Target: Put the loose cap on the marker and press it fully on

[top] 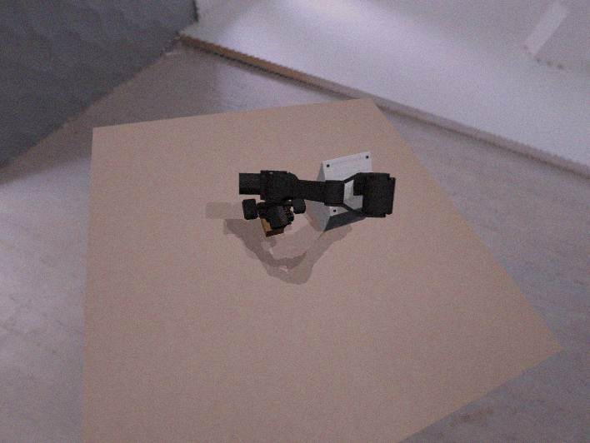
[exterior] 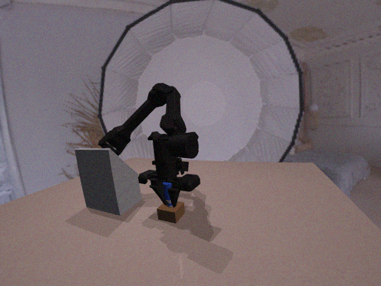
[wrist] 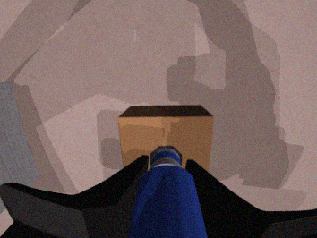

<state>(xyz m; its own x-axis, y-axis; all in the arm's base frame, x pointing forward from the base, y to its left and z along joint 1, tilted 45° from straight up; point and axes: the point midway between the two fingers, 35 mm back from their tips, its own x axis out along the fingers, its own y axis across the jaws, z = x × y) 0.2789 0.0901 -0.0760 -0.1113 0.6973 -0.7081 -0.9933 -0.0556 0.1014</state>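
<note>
The brown holder block lies 2 cm below my gripper tip. The rest, counted from my gripper tip: blue cap 5 cm above.
</note>
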